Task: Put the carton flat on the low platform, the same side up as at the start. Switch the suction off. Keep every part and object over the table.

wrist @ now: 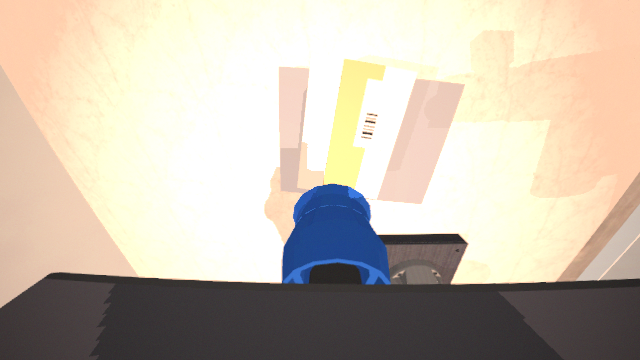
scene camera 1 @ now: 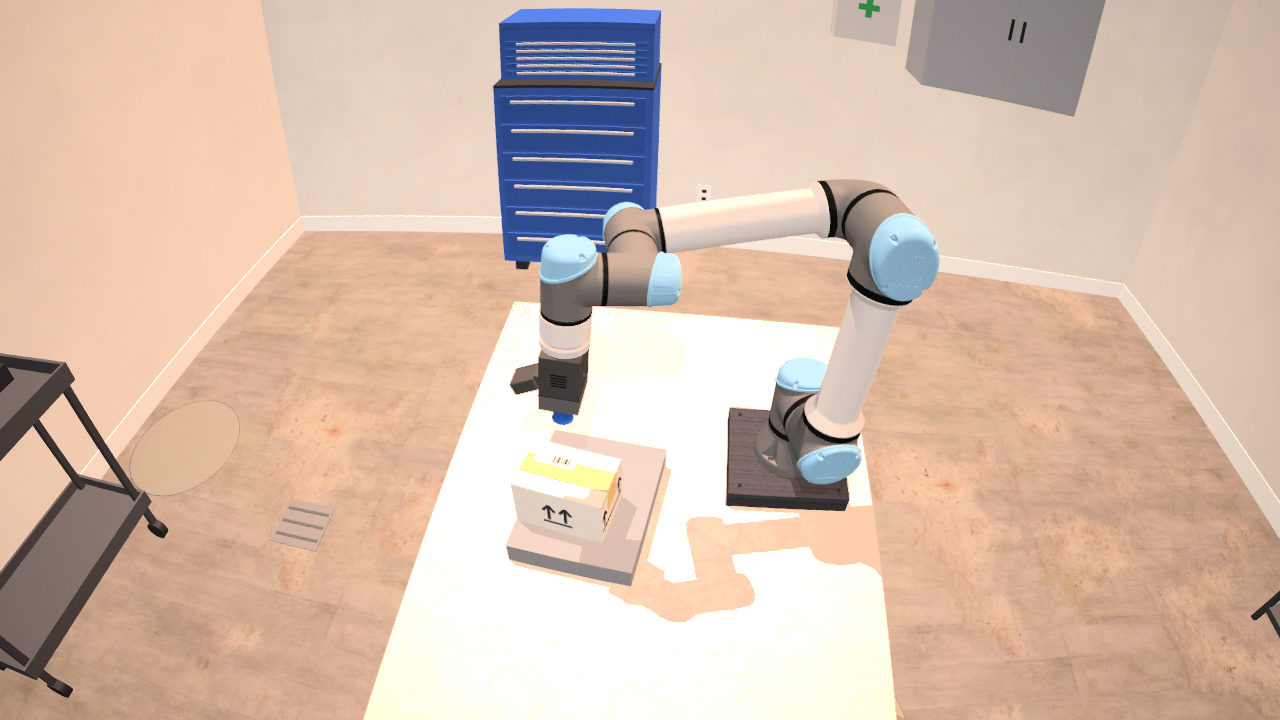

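Seen in the pictures: hand, tool point: (wrist: 331,218) (scene camera 1: 562,417); arm's base, link origin: (wrist: 410,277) (scene camera 1: 788,451).
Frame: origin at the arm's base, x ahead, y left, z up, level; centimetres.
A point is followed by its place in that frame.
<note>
A white carton (scene camera 1: 563,501) @(x 43.8, y 25.5, z 10.7 cm) (wrist: 340,125) @(x 45.6, y 20.3, z 11.6 cm) with a yellow band and a barcode label on top sits upright and flat on the low grey platform (scene camera 1: 642,483) @(x 30.5, y 11.5, z 0.9 cm) (wrist: 435,145) @(x 39.4, y 1.2, z 0.9 cm). Two black up arrows on its side point upward in the scene view. The platform shows on both sides of the carton in the wrist view. My gripper, a blue suction cup (scene camera 1: 562,418) (wrist: 332,200), hangs above and behind the carton, apart from it, with nothing on it. The carton's underside is hidden.
The arm's dark base plate (scene camera 1: 744,488) @(x 10.1, y 10.8, z 0.0 cm) (wrist: 450,245) @(x 12.2, y -8.6, z 0.0 cm) stands on the table (scene camera 1: 537,653) @(x 46.4, y 49.8, z -3.9 cm) to the right of the platform. A blue tool cabinet (scene camera 1: 577,143) stands behind the table, and a dark trolley (scene camera 1: 89,528) stands at the left. The arm's shadow falls on the table.
</note>
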